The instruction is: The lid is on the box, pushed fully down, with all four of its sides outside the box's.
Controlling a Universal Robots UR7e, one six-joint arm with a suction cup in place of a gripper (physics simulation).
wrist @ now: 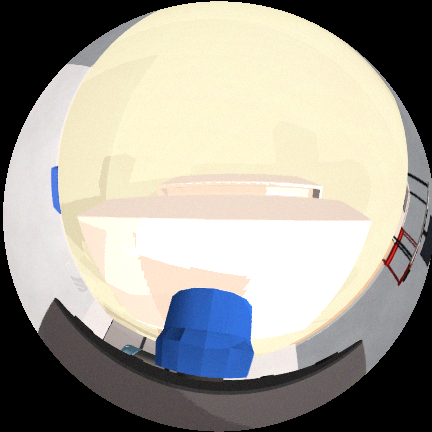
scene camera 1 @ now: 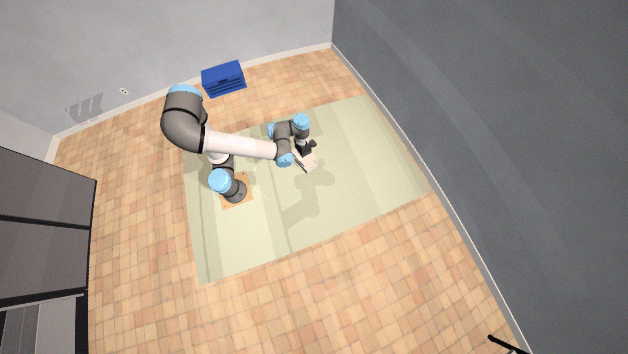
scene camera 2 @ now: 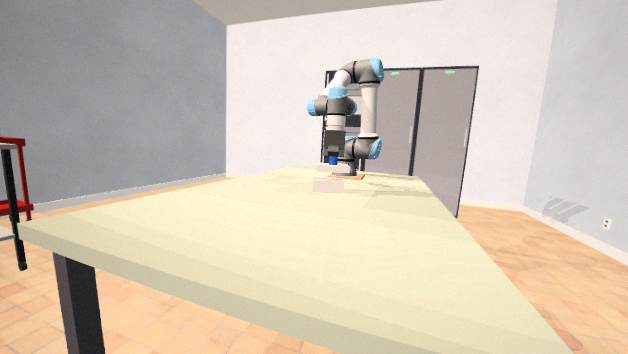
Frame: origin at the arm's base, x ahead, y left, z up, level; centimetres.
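Seen in the pictures: end effector, tool point: [wrist: 213,290] [scene camera 2: 332,167]; arm's base, origin of the base link: [scene camera 1: 235,191] [scene camera 2: 344,174].
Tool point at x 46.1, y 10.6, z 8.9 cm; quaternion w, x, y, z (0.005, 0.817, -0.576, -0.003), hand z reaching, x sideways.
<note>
Offsets run from my tool point to a thing's middle. Level surfaces: height alone.
My suction gripper [scene camera 2: 333,161] [wrist: 207,312], a blue cup, points down and is shut on the lid's top. The pale lid @(dx -0.1, dy -0.2, dz -0.1 cm) [scene camera 1: 302,157] [scene camera 2: 327,167] [wrist: 280,240] hangs about level. The pale, open-topped box @(dx +0.9, dy -1.4, dz -7.4 cm) [scene camera 1: 310,167] [scene camera 2: 328,186] [wrist: 240,179] stands on the table. In scene camera 2 a narrow gap shows between the lid and the box, and the lid sits slightly right of the box. In the wrist view the box's far rim shows beyond the lid's edge, roughly parallel to it. The lid hides much of the box's opening there.
The pale green table @(dz -9.8 cm) [scene camera 1: 350,190] [scene camera 2: 300,240] carries the arm's base on an orange plate [scene camera 1: 244,176] [scene camera 2: 360,176]. A blue crate [scene camera 1: 224,79] stands on the floor by the wall. A red-framed cart [scene camera 2: 22,172] [wrist: 393,254] stands beyond the table.
</note>
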